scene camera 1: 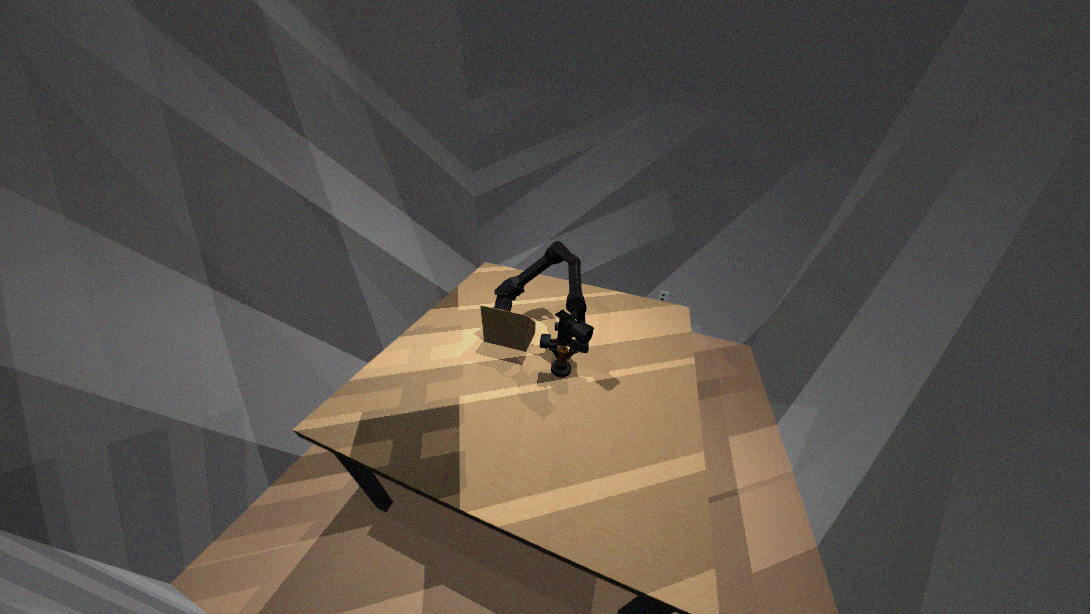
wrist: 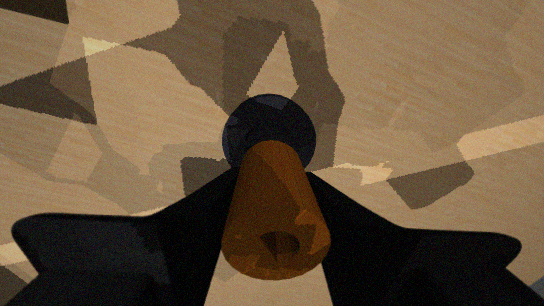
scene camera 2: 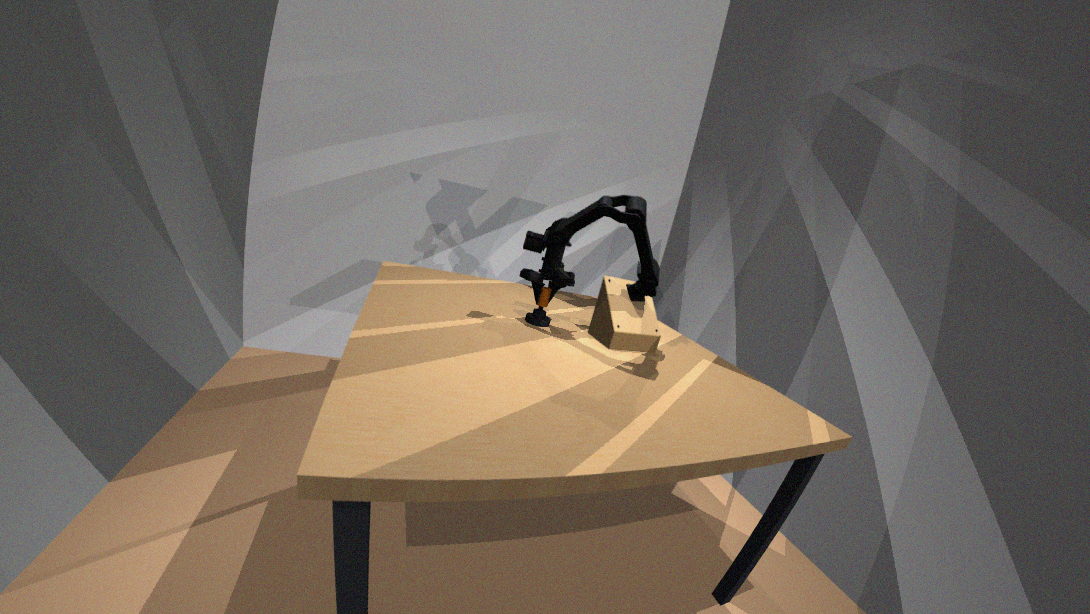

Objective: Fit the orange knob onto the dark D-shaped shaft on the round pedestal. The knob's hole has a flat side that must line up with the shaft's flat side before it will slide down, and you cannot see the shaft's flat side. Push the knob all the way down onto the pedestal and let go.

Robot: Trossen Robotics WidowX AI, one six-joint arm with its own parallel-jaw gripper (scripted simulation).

My gripper (scene camera 2: 542, 302) carries an orange knob (wrist: 275, 230).
